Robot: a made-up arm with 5 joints.
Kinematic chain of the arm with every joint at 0, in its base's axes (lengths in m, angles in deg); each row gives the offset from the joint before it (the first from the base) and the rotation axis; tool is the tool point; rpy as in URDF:
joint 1: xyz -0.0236 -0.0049 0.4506 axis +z
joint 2: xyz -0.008 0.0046 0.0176 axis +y
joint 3: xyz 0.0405 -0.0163 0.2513 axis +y
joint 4: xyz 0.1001 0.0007 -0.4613 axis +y
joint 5: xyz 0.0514 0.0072 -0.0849 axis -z
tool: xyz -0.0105 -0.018 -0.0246 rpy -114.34 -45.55 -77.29
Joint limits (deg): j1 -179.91..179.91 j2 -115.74..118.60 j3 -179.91..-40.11 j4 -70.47..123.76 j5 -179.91..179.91
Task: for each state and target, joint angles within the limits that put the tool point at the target. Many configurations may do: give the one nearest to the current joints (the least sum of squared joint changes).
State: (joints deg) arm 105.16 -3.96 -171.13 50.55 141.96
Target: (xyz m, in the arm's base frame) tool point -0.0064 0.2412 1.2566
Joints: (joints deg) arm 82.08 7.42 -163.71 47.34 142.88
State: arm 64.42 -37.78 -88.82 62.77 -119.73
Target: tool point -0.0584 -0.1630 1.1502
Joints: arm 75.97 -71.67 -98.59 68.56 -118.16
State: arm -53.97 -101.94 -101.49 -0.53 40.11
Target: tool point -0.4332 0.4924 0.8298
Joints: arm -51.47 -115.74 -92.58 -3.97 40.70
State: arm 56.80 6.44 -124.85 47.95 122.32
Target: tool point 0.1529 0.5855 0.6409
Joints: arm 72.03 9.79 -90.64 64.56 119.82
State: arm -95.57 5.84 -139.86 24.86 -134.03
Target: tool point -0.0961 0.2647 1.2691
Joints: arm -74.79 -14.22 -175.69 10.44 -132.95
